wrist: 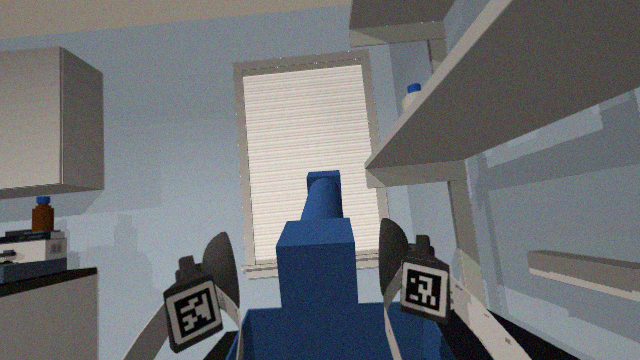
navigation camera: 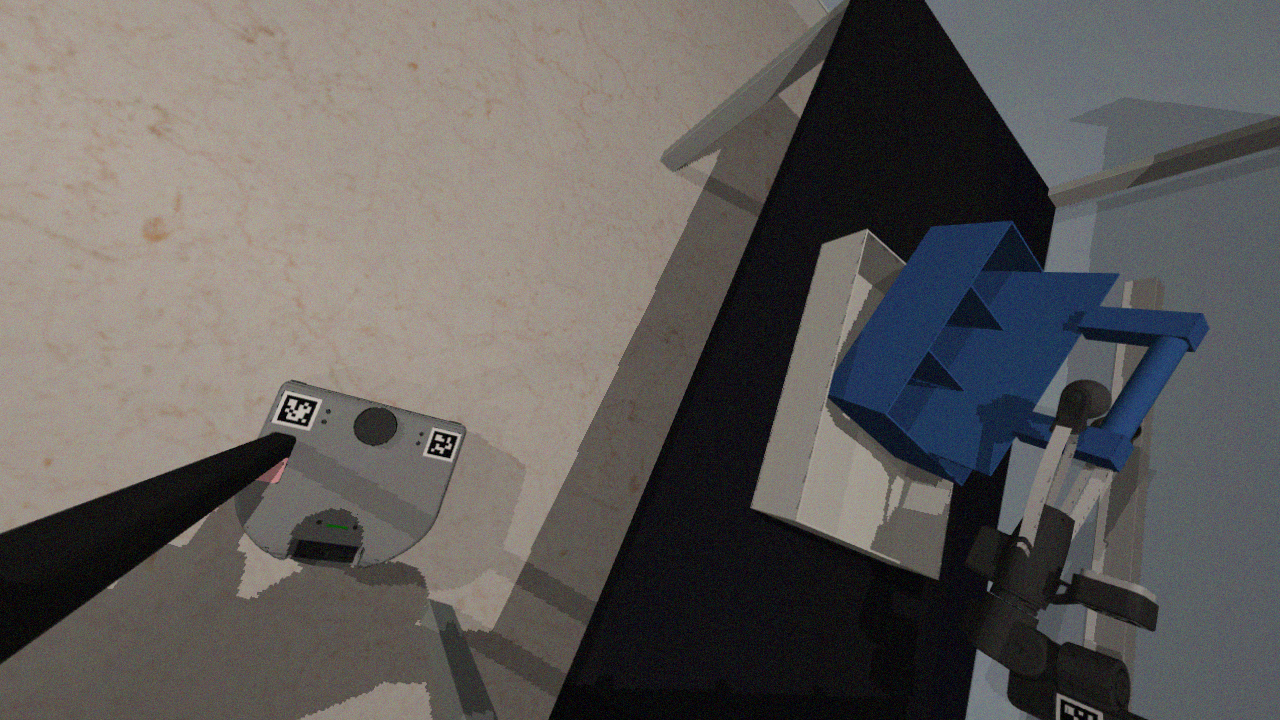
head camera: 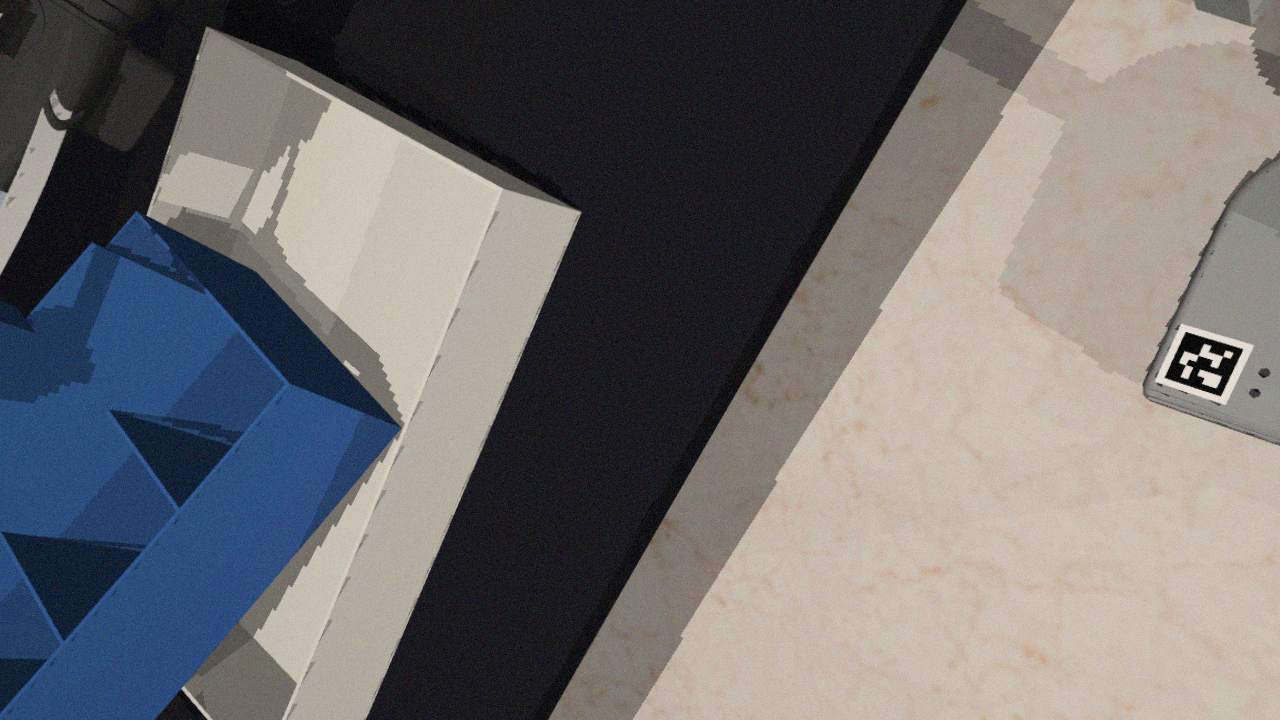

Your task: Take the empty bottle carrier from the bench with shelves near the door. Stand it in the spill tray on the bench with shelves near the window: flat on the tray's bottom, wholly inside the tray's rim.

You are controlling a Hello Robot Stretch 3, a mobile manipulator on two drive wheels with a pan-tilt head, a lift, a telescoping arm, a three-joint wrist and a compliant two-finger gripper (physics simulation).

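Places are measured from the robot's base along level axes (x left, y back, z up), in metres.
Where they show: gripper, between the fingertips: (navigation camera: 1107, 399); robot's base, origin of its link: (navigation camera: 374, 424).
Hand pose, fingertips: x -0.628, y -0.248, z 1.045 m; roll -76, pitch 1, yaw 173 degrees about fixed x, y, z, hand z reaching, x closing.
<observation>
Each offset is from my fingertips to the top centre of the thing. Level surfaces: height alone.
The blue bottle carrier {dy -0.051, dx -0.019, dz +0.061 m} (head camera: 223, 537) (navigation camera: 913, 304) (wrist: 317, 275) is empty. It stands over the white spill tray {dy +0.019, dx +0.021, dz -0.207 m} (head camera: 456, 402) (navigation camera: 805, 385), turned at an angle to the tray's walls. In the head view its near corner overlaps the inner edge of the tray's near wall. The carrier hides the tray's far side, and I cannot tell whether its base lies flat on the bottom or rests on a rim. My gripper (navigation camera: 1109, 419) (wrist: 307, 250) is open around the end post of the carrier's handle, with a gap on both sides in the wrist view.
The tray is on the black bench top {dz -0.283 m} (head camera: 680, 223) (navigation camera: 698, 608). A shelf (wrist: 465, 105) with a blue-capped bottle (wrist: 412, 95) juts out at the right of the wrist view, beside the window (wrist: 310, 140). A wall cabinet (wrist: 30, 120) hangs at left. My base (navigation camera: 384, 474) stands off the bench's front.
</observation>
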